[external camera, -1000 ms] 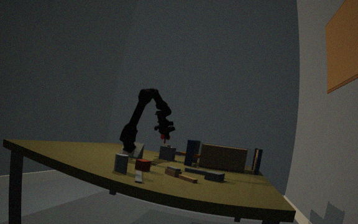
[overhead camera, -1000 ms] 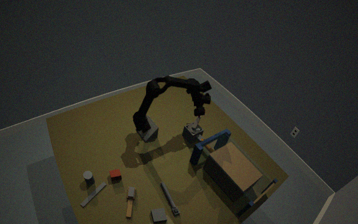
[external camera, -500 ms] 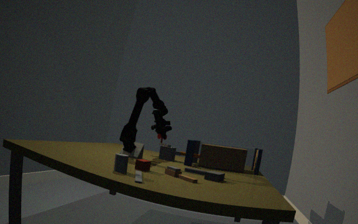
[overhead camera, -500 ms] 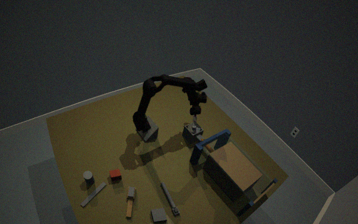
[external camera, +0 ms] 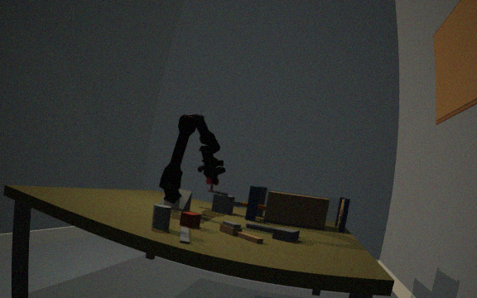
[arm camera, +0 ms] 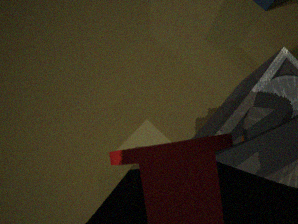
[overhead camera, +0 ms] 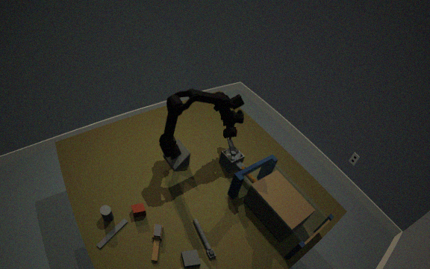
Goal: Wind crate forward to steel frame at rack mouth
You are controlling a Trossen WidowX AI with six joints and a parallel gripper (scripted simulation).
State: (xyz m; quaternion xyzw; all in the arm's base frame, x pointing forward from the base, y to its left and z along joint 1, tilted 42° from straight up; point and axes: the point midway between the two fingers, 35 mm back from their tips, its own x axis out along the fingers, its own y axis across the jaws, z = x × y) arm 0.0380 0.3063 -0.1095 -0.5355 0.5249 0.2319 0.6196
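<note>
My gripper tip is 3 cm short of the grey crank handle, 3 cm to the left of it and 3 cm above it. Also, from my gripper tip: wooden-handled tool (38 cm ahead, 59 cm to the right, 12 cm below); grey winch (7 cm ahead, 6 cm to the right, 10 cm below); red grip (1 cm behind, 1 cm to the right).
</note>
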